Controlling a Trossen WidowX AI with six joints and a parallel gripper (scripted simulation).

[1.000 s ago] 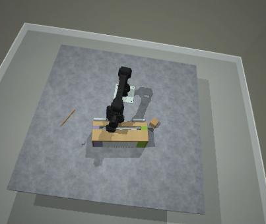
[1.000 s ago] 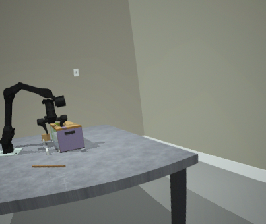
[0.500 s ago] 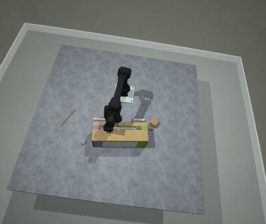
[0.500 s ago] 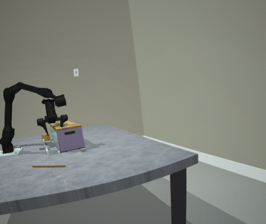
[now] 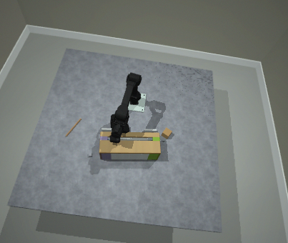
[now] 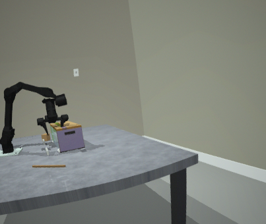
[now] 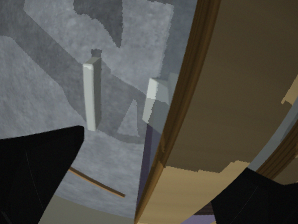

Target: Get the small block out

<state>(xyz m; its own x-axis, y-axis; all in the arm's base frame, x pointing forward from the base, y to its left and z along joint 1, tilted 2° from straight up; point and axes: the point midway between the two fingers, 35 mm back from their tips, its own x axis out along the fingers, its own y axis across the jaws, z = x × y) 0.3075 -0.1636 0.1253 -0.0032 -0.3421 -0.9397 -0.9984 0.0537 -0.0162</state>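
The blue block lies 50 mm ahead of my gripper tip, 20 mm to the right of it and 10 mm below it. From my gripper tip the other things lie so: wooden stick (260 mm to the right, 100 mm behind, 90 mm below); then tan cube (390 mm to the left, 70 mm below, 20 mm behind); then box (120 mm to the left, 40 mm ahead, 30 mm below).
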